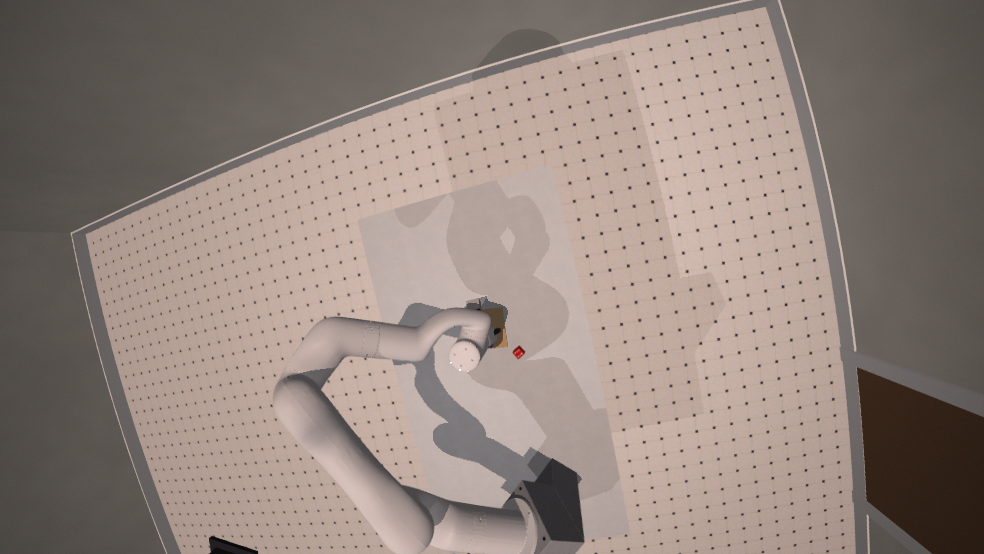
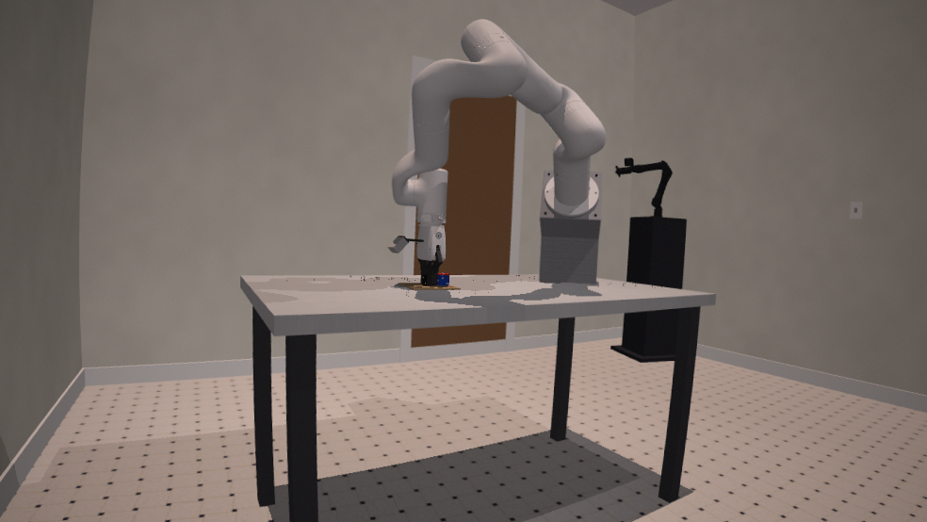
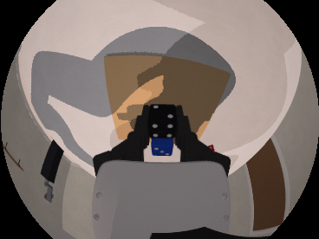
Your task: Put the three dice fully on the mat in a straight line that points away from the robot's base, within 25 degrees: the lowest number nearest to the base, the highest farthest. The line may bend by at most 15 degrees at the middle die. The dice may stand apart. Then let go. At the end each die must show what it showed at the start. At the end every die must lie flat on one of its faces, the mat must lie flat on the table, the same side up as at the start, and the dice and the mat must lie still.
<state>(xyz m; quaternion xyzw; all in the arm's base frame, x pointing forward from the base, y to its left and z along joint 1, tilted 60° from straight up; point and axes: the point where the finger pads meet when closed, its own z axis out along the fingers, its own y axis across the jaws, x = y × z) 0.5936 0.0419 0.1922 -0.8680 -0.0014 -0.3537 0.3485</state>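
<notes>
The black die is 10 mm below my hand. From my hand the other things lie so: blue die: 40 mm behind, 10 mm to the right, 10 mm below; tan mat: 20 mm below; red die: 120 mm to the right, 70 mm behind, 10 mm below.
</notes>
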